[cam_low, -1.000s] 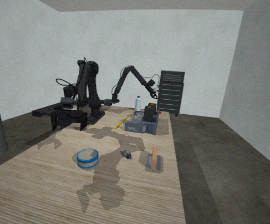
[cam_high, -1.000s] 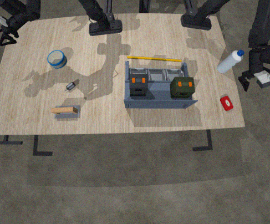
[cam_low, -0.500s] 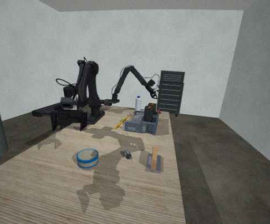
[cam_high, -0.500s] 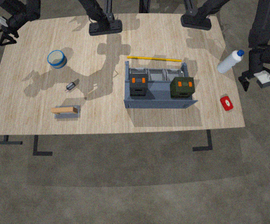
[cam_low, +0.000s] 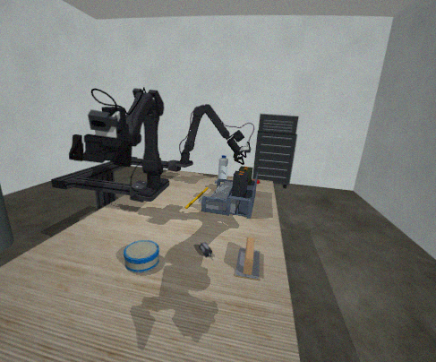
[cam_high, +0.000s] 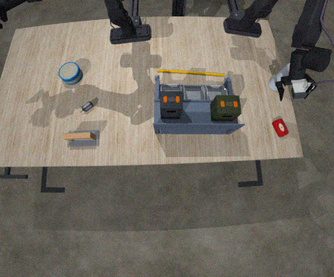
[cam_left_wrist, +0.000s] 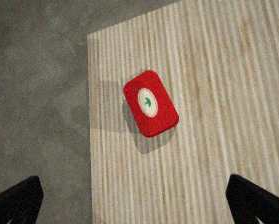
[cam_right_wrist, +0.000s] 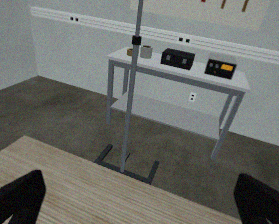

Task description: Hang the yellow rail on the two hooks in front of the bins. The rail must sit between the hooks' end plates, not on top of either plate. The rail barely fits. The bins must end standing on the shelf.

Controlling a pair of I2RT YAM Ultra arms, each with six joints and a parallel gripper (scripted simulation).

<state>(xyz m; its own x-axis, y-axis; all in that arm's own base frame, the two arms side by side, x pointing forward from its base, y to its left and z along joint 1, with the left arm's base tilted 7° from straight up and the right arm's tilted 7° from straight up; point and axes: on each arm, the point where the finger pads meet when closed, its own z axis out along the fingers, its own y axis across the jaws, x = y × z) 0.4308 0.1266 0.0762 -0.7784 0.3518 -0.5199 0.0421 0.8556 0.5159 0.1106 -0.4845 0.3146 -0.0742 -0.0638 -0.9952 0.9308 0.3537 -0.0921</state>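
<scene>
Now: left hand 390 mm to the left of the yellow rail, 280 mm past it and 180 mm above it. From my left hand the other things lie so: white bottle: 170 mm behind, 100 mm below, 90 mm to the left; red tin: 170 mm below, 90 mm ahead, 60 mm to the left; blue-grey shelf: 410 mm to the right, 120 mm below, 70 mm behind.
</scene>
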